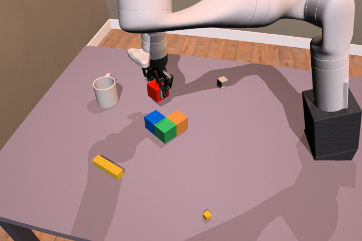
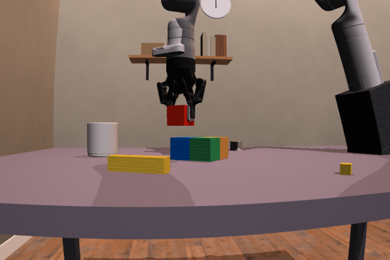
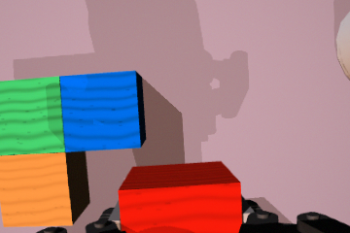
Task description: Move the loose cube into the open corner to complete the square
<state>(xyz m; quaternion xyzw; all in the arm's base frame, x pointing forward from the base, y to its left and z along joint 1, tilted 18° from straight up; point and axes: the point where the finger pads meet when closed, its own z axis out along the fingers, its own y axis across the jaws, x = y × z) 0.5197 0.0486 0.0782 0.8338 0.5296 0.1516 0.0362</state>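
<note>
The red cube is right at my hand. Also, from my hand: orange cube 9 cm behind, 8 cm below, 4 cm to the left; then blue cube 8 cm below, 7 cm to the left, 2 cm behind; then green cube 9 cm to the left, 8 cm below, 7 cm behind.
</note>
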